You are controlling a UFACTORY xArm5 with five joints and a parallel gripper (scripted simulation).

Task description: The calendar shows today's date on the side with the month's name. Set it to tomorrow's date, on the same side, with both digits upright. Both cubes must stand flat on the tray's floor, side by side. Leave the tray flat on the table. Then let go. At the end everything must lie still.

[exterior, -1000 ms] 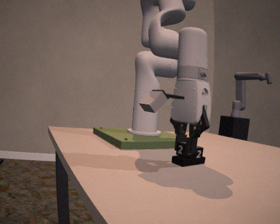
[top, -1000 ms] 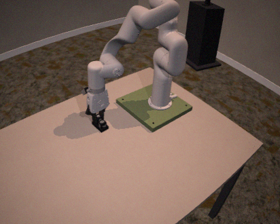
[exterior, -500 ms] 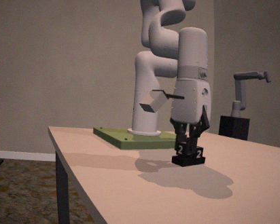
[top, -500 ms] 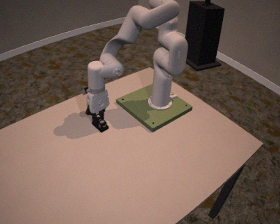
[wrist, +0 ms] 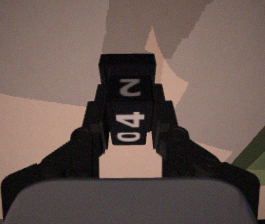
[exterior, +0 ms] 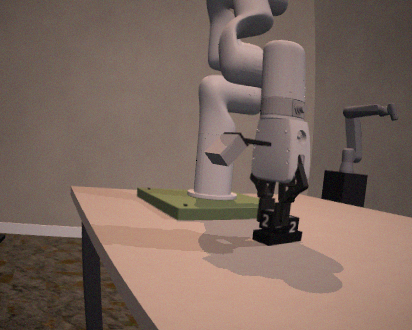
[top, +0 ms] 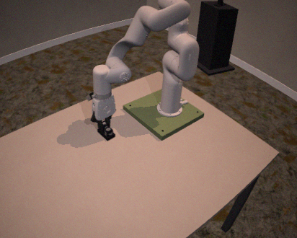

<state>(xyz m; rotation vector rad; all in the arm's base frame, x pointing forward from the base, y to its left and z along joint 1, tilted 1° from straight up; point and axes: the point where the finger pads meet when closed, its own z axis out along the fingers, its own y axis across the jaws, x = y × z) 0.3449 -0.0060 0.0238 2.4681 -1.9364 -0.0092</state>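
The black calendar tray lies 20 mm to the left of my hand and 40 mm below it.
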